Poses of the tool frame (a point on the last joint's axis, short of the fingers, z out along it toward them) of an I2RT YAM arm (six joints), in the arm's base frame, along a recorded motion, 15 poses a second.
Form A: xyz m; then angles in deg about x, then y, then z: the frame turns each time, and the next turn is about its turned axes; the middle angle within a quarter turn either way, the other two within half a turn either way.
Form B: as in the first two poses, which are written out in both.
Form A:
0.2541, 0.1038, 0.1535, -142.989, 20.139, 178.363
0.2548, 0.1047, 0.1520, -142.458, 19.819, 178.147
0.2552, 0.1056, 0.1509, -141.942, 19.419, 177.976
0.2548, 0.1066, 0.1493, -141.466, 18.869, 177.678
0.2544, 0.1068, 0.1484, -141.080, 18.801, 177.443
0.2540, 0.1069, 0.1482, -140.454, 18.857, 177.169
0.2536, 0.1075, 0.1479, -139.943, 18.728, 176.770
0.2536, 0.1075, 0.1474, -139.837, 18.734, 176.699
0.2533, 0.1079, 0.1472, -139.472, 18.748, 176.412
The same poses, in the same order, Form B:
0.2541, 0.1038, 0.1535, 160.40, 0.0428, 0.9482, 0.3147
0.2548, 0.1047, 0.1520, 160.65, 0.0409, 0.9469, 0.3188
0.2552, 0.1056, 0.1509, 161.00, 0.0391, 0.9456, 0.3229
0.2548, 0.1066, 0.1493, 161.43, 0.0357, 0.9445, 0.3266
0.2544, 0.1068, 0.1484, 161.44, 0.0341, 0.9435, 0.3295
0.2540, 0.1069, 0.1482, 161.31, 0.0329, 0.9419, 0.3342
0.2536, 0.1075, 0.1479, 161.32, 0.0300, 0.9407, 0.3380
0.2536, 0.1075, 0.1474, 161.29, 0.0296, 0.9404, 0.3387
0.2533, 0.1079, 0.1472, 161.19, 0.0278, 0.9395, 0.3414

